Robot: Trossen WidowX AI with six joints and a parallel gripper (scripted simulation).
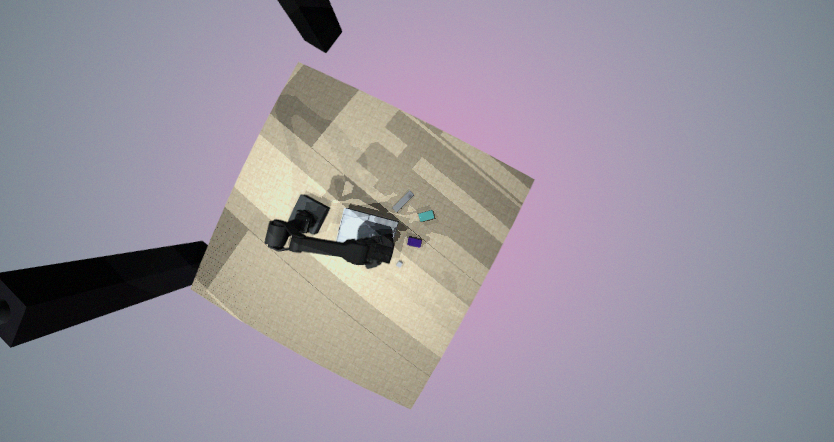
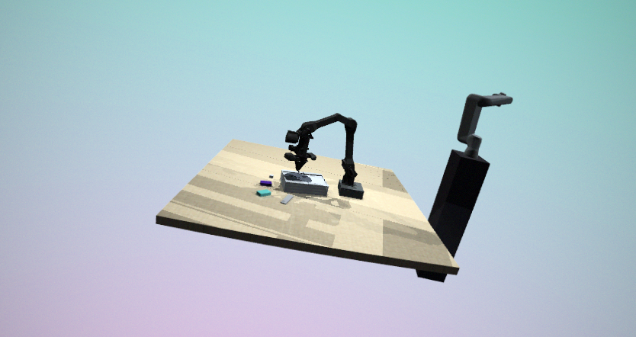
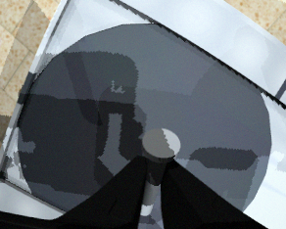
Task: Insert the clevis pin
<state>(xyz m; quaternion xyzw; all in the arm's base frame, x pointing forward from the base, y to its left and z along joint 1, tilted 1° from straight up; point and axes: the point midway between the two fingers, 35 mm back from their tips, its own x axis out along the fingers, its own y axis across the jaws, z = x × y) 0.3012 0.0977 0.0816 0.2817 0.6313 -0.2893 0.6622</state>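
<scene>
The dark aluminium disc lies 1 cm behind my gripper tip, 2 cm to the left of it and 4 cm below it. From my gripper tip the other things lie so: steel clevis pin 1 cm behind, 1 cm to the left; then small grey piece 15 cm ahead, 4 cm to the right, 9 cm below; then steel tray 5 cm behind, 1 cm to the right, 5 cm below.
</scene>
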